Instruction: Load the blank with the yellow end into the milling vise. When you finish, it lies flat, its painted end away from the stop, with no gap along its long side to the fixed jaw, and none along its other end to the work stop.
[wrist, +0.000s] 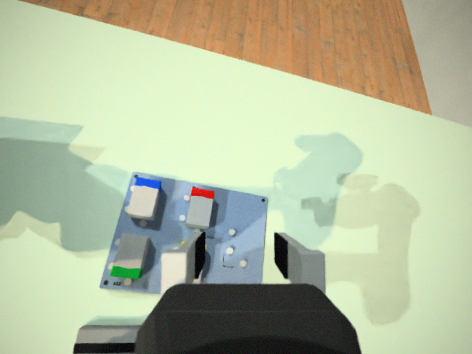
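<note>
The blank with the yellow end is on the blue board, mostly hidden behind the left finger; slivers of its yellow paint show beside that finger. My gripper is open and empty, above the right part of the board, with its left finger over the blank in this view. How far it is above the board is hard to tell. A grey corner of the milling vise with a black strip shows at the bottom left; its jaws and work stop are hidden or out of view.
The blue board also bears a blue-ended blank, a red-ended blank and a green-ended blank. White pegs stand at its right part. Shadows fall on the pale green table. A wooden floor lies past its edge.
</note>
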